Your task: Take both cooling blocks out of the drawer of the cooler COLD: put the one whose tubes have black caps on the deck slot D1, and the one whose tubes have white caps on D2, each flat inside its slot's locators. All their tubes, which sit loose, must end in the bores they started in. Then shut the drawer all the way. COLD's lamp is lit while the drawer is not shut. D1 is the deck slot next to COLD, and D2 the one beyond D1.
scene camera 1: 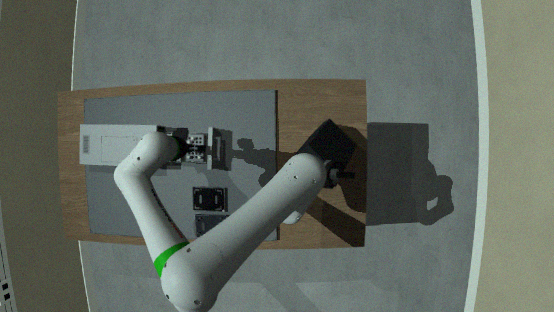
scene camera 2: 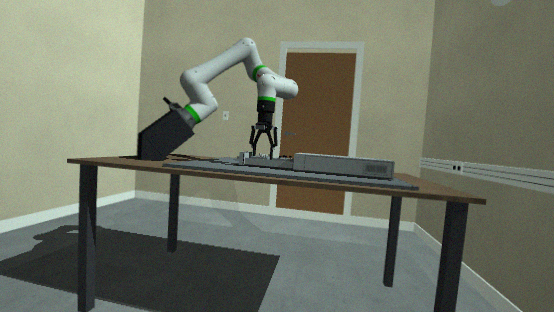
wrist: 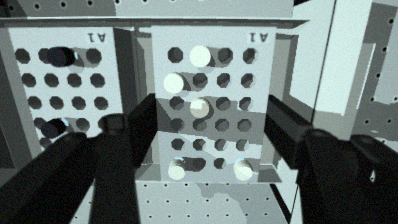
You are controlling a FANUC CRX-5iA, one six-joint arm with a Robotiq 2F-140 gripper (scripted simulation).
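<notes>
Cooler (scene camera 1: 108,145), (scene camera 2: 343,165), (wrist: 315,62). My gripper (wrist: 210,109).
</notes>
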